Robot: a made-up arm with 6 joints.
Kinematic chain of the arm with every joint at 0, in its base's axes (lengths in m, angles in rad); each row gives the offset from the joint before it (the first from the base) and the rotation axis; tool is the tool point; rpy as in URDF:
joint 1: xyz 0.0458 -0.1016 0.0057 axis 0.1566 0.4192 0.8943
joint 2: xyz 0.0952 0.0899 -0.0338 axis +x
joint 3: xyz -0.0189 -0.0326 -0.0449 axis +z
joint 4: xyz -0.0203 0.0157 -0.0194 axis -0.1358 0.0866 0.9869
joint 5: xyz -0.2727 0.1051 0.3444 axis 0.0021 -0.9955 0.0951
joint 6: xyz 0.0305 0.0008 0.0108 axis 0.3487 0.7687 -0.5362
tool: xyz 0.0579 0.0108 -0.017 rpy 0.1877 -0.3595 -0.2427
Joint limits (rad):
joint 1: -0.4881..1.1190
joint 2: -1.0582..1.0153
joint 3: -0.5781..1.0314
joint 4: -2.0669..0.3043
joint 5: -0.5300..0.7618
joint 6: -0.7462..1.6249
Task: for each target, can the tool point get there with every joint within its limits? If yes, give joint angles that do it. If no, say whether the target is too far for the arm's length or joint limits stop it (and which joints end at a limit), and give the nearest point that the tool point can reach.
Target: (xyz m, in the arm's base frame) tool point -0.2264 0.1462 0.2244
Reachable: yes | joints 0.5385 -0.7731 0.2628 -0.1471 0.3483 -0.4847
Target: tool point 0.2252 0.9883 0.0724
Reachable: no: too far | nearest point 0.1323 0.4326 0.0245 | short by 0.565 m
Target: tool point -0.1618 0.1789 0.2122
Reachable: yes | joints 0.9574 -0.4927 -0.2692 -0.8549 0.0741 0.4097
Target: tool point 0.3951 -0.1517 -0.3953
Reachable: no: joint limits stop it (at a limit: joint 1, joint 2, joint 3, joint 4, joint 5) | nearest point 0.1081 -0.3321 -0.1592 | short by 0.413 m
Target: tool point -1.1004 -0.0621 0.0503
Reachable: no: too far | nearest point -0.3998 0.0844 0.1679 | short by 0.725 m
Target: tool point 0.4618 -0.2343 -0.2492
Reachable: no: joint limits stop it (at a limit: joint 1, joint 2, joint 3, joint 4, joint 5) | nearest point 0.2054 -0.3625 -0.0827 | short by 0.332 m
